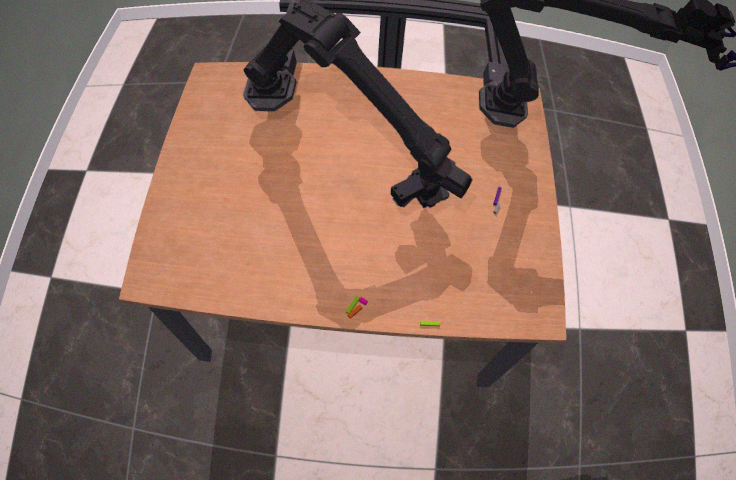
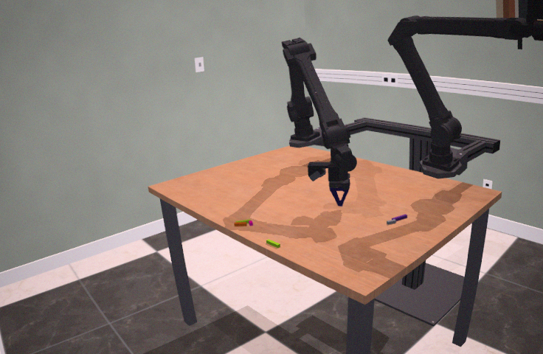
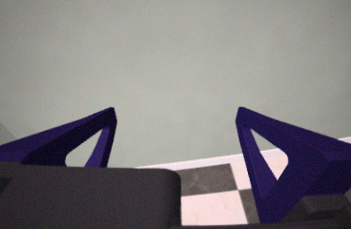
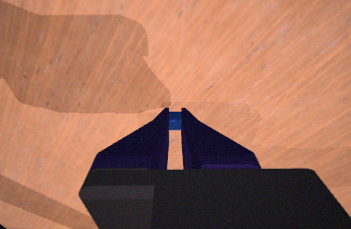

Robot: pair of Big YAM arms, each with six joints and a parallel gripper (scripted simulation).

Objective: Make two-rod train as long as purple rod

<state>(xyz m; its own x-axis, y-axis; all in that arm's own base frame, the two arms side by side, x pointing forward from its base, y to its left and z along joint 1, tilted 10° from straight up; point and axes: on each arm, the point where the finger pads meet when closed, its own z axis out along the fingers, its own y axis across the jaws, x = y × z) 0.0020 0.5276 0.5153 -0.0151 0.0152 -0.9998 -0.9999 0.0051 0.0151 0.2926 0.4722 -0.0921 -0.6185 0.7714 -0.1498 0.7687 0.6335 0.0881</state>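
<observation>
My right hand is right at the blue rod. From my right hand the other things lie so: purple rod 6 cm behind, 21 cm to the left, 2 cm below; grey rod 1 cm behind, 21 cm to the left, 2 cm below; magenta rod 28 cm ahead, 15 cm to the right, 2 cm below.
</observation>
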